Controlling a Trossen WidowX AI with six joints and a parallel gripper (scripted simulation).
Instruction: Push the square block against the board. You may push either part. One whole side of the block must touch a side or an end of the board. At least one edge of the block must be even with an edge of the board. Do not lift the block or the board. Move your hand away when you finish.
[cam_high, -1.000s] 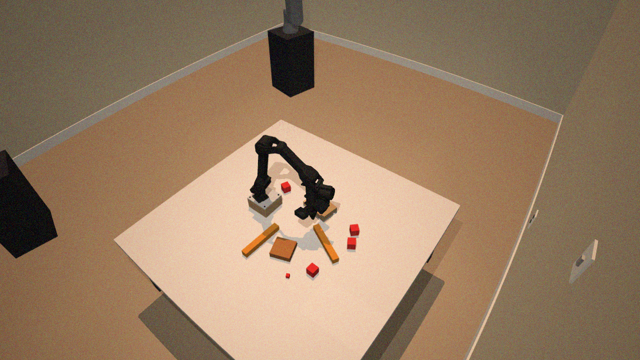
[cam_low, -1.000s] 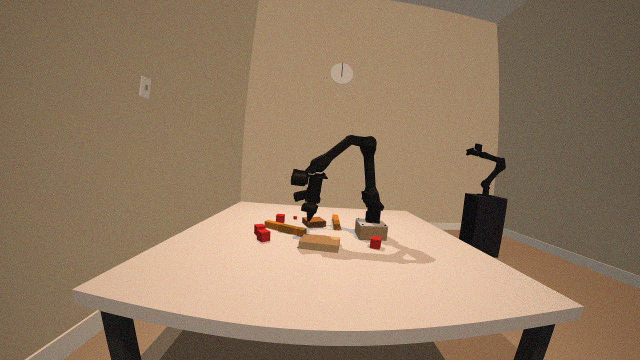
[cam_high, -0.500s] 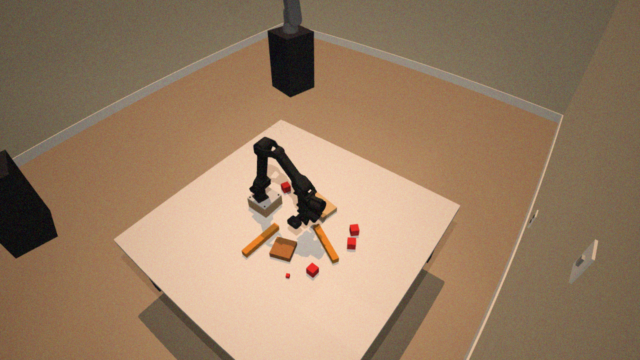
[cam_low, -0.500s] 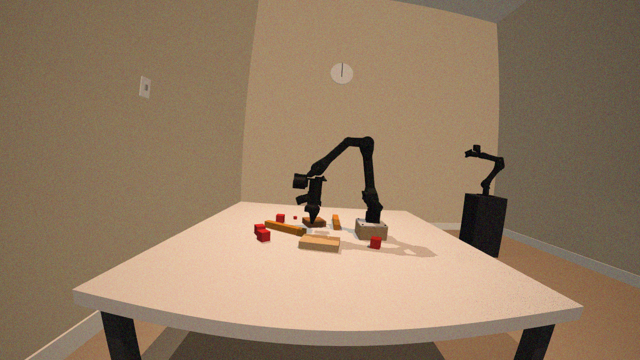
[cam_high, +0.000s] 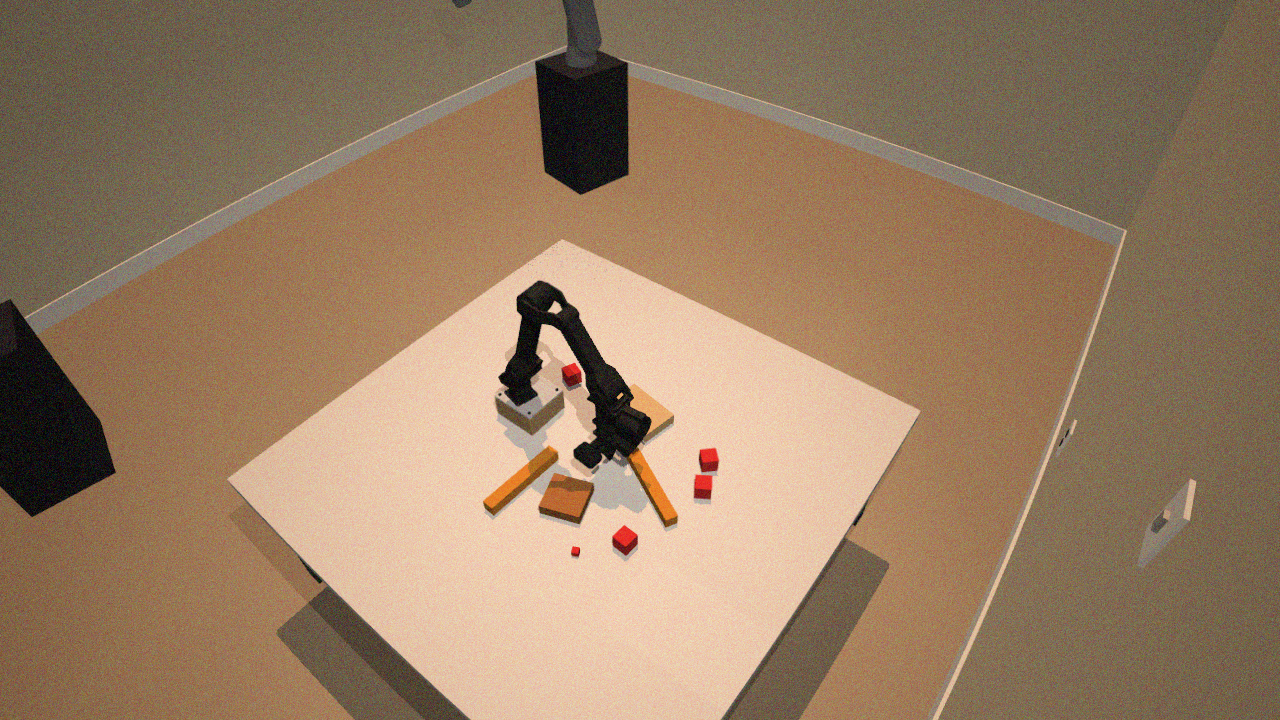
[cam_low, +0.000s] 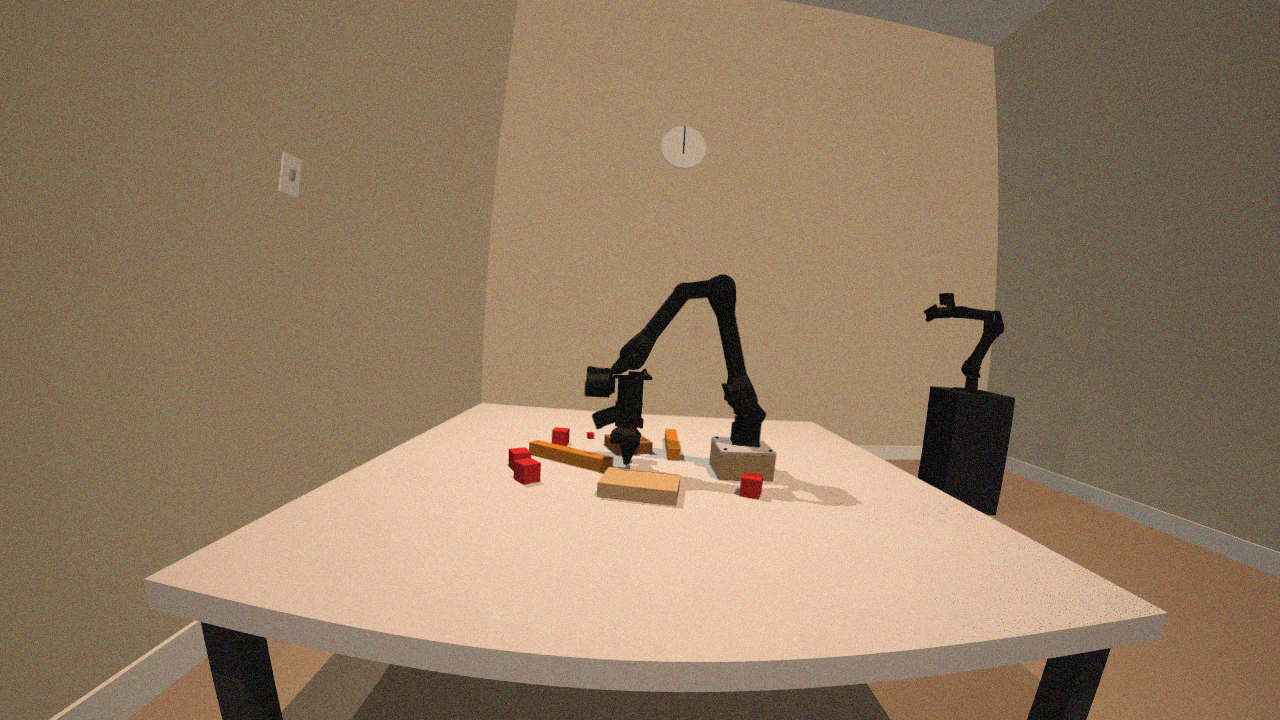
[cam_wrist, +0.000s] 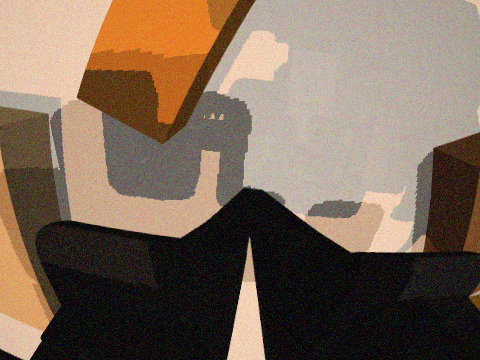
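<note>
Now: the square block 15 cm to the right of my gripper tip, 3 cm ahead of it and 1 cm above it. Round my gripper tip: flat tan block: 15 cm to the left, 6 cm behind, 1 cm above.
</note>
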